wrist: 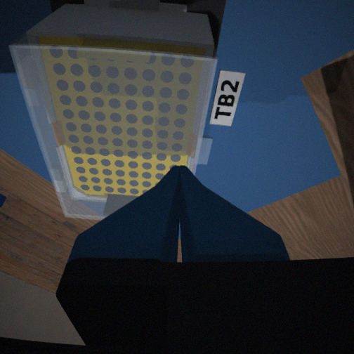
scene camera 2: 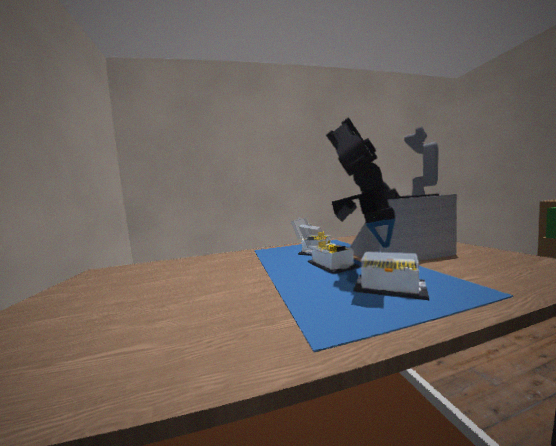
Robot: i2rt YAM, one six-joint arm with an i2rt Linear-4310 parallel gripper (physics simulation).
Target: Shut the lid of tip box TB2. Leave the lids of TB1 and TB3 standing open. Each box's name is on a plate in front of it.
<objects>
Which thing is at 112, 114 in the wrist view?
A clear lid.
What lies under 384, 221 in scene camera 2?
The gripper.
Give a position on a name plate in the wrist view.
229, 84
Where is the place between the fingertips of the gripper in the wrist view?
179, 176
</objects>
